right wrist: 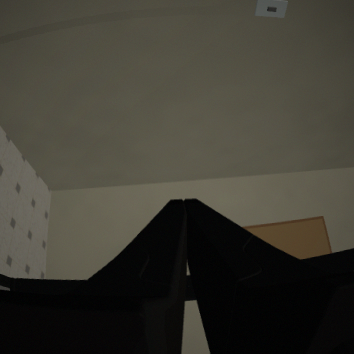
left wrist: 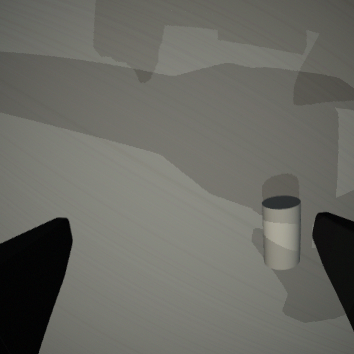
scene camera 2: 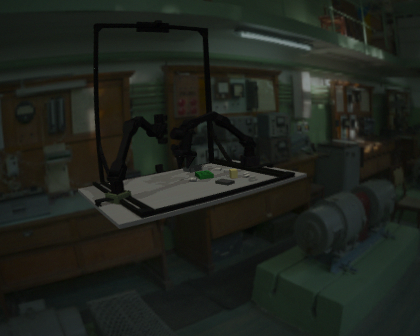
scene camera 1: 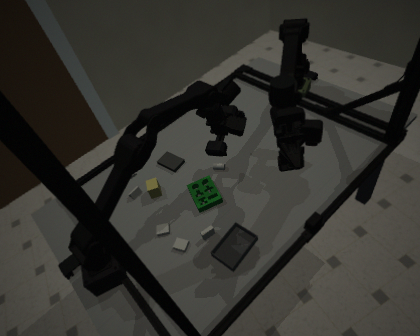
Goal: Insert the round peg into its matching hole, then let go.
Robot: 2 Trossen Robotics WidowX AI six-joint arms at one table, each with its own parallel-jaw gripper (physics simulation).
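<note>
The pale round peg lies on its side on the table, its dark end facing up the picture in the left wrist view. The green block with shaped holes lies nearby, below the peg in scene camera 1. Which hole is the round one is hard to tell. My left gripper is open and empty above the table; in its wrist view the peg shows between the fingers, close to the right-hand one. My right gripper is shut and empty, raised far from the peg.
A yellow cube and a dark flat plate are left of the block in scene camera 1. White pieces lie around. A dark tray is below right. Dark rails edge the table.
</note>
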